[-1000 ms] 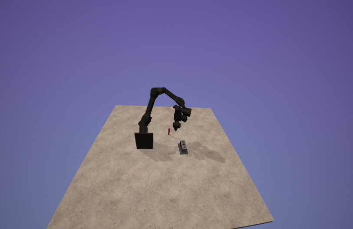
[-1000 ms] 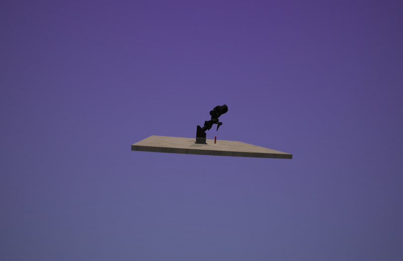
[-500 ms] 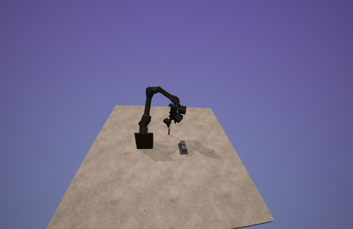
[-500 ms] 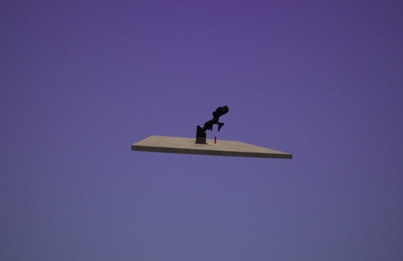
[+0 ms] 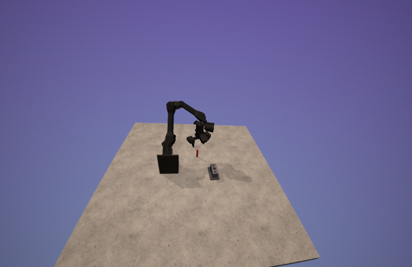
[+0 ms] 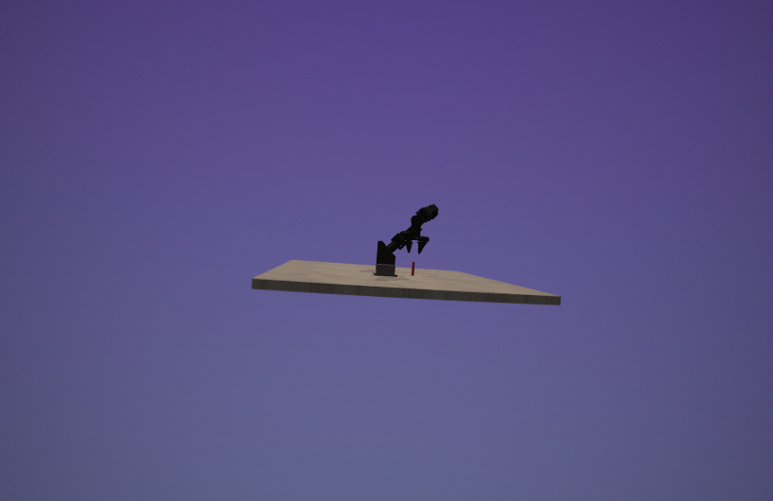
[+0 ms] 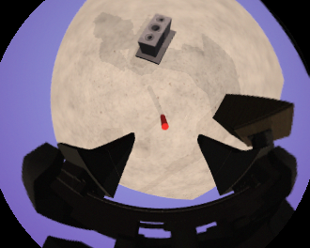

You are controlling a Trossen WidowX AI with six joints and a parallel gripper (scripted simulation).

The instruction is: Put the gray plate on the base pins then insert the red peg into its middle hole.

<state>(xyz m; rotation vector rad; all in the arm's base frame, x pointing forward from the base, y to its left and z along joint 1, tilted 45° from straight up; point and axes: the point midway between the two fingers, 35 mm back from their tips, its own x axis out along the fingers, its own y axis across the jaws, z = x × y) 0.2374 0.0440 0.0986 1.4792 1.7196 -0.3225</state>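
My gripper tip is 9 cm above the red peg. From my gripper tip the other things lie so: gray plate: 11 cm ahead, 18 cm to the right, 8 cm below.
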